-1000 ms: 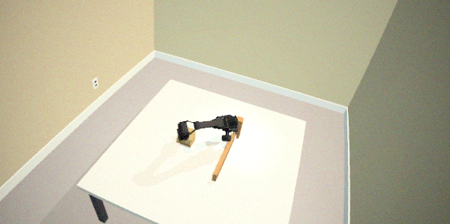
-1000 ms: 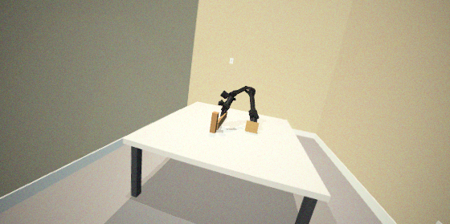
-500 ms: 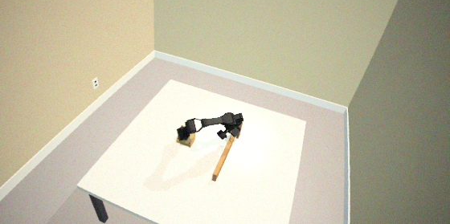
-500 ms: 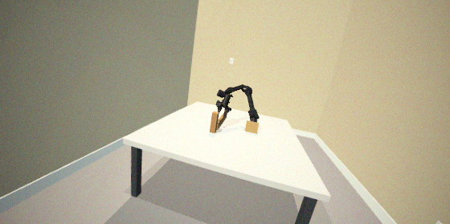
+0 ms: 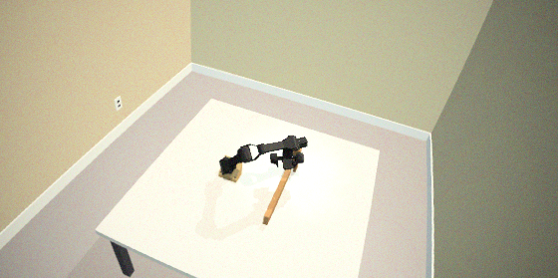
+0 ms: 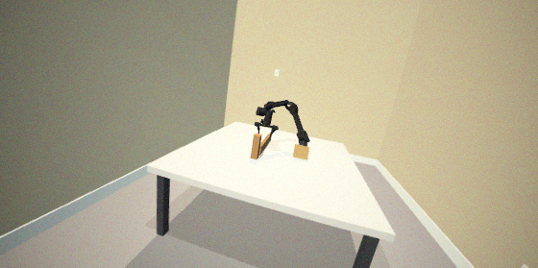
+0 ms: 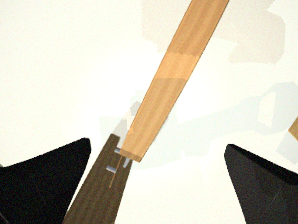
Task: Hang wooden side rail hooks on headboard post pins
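Now: the upright headboard post 13 cm to the left of my gripper tip and 5 cm below it.
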